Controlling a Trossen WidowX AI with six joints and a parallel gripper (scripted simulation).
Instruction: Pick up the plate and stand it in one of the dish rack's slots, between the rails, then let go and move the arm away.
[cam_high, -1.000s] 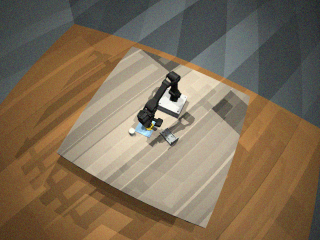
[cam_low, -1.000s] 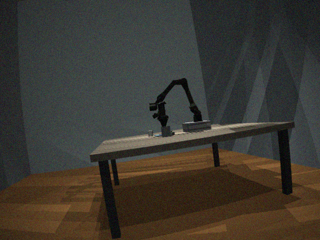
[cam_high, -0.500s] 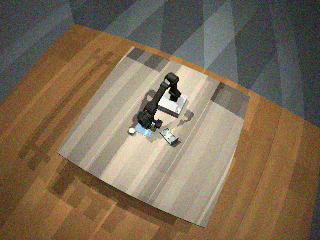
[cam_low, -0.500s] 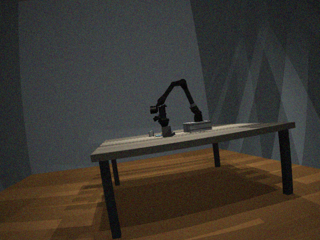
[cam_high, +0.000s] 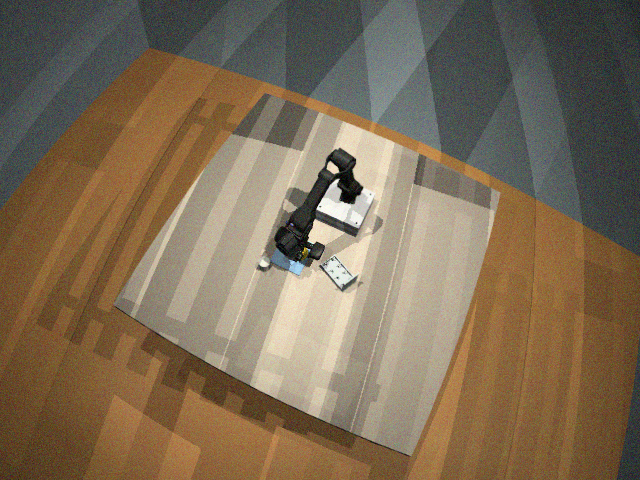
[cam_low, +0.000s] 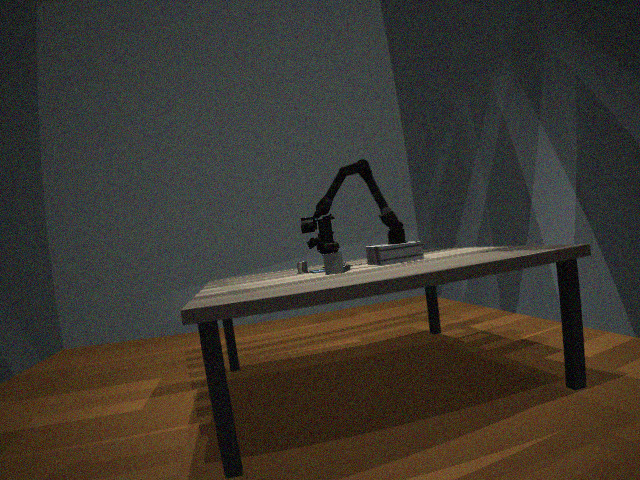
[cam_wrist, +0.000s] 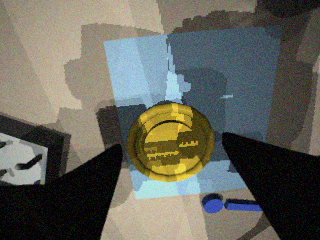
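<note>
Now: the yellow plate right at my gripper tip. Also, from my gripper tip: blue spoon: 11 cm behind, 4 cm to the right, 2 cm below; then white cup: 11 cm to the right, 9 cm ahead, 1 cm above; then grey dish rack: 17 cm to the left, 4 cm ahead.
</note>
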